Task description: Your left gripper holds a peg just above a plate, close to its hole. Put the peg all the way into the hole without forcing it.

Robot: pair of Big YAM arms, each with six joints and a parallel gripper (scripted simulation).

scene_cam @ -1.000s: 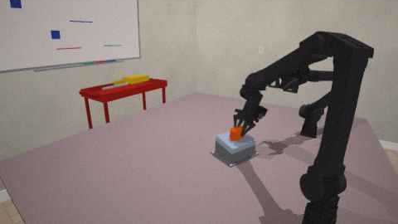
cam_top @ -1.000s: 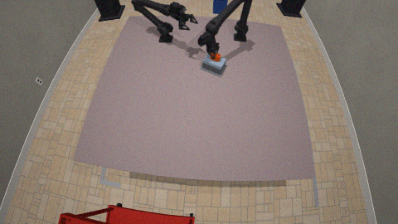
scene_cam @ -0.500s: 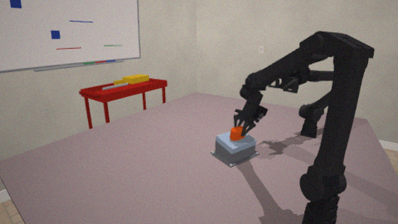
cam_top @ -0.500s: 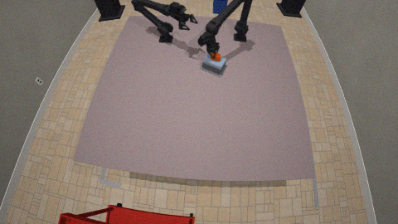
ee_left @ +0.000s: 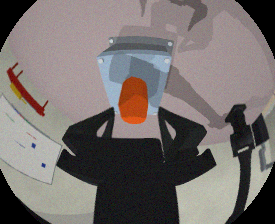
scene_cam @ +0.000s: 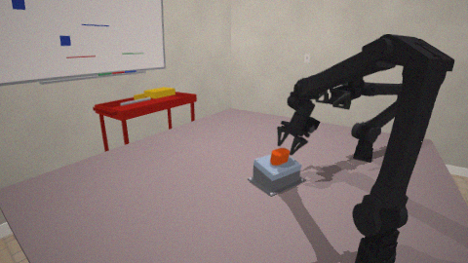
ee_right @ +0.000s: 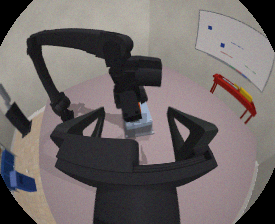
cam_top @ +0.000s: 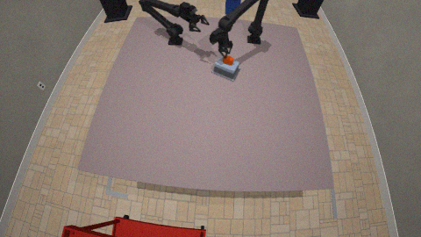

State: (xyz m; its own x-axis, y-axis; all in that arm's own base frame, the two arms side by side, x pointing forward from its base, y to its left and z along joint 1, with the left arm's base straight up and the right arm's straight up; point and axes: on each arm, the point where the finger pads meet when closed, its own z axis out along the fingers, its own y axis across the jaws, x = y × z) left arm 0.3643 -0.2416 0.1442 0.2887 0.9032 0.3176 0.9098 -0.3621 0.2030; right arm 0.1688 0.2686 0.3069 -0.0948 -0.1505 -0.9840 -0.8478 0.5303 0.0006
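The orange peg is 2 cm ahead of my left hand, 1 cm to the left of it and 5 cm below it. From my left hand the other things lie so: light blue plate (3 cm ahead, 1 cm to the left, 8 cm below).
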